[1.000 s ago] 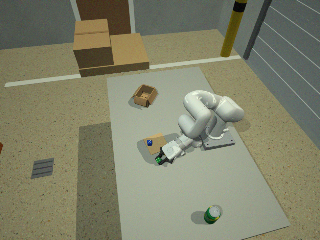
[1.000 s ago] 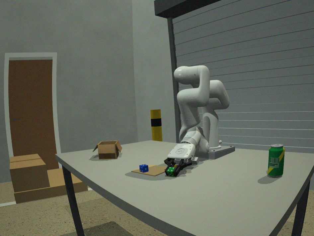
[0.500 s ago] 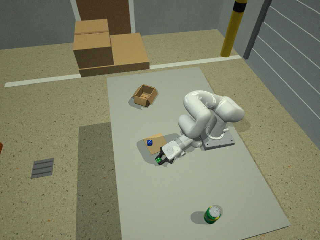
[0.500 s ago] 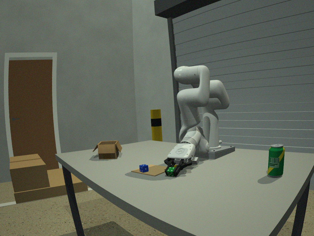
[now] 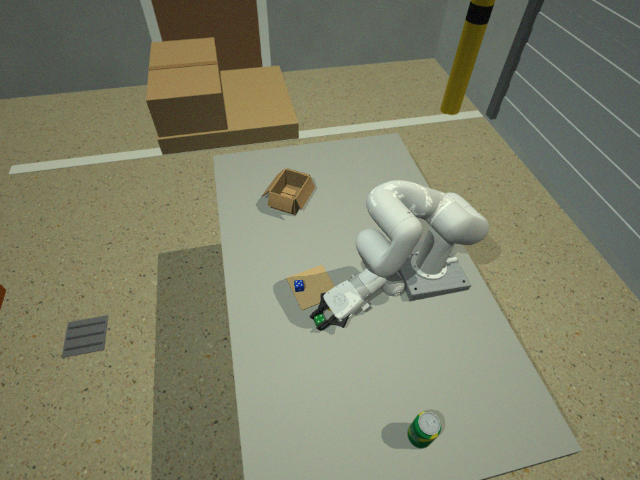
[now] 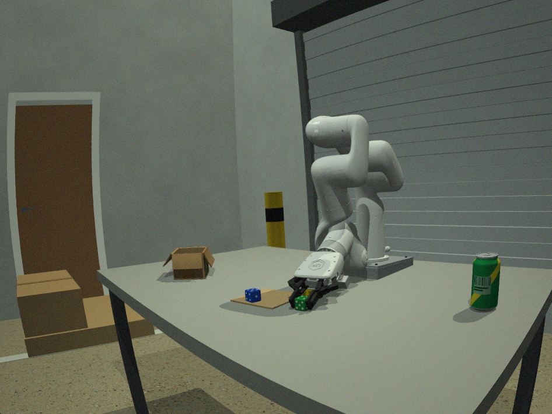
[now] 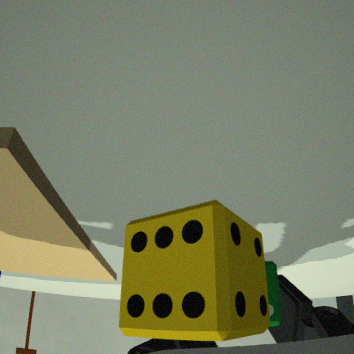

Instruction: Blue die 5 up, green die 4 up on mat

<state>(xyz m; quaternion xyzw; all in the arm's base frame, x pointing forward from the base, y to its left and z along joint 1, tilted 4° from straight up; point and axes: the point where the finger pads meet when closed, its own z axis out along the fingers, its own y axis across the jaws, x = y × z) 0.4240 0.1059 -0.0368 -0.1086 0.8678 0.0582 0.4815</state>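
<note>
My hand is 10 mm above the green die. Round my hand: yellow die (60 mm behind, 40 mm to the right, 10 mm below); cardboard mat (140 mm to the right, 20 mm below, 10 mm behind); blue die (150 mm to the right, 30 mm ahead, 10 mm below).
</note>
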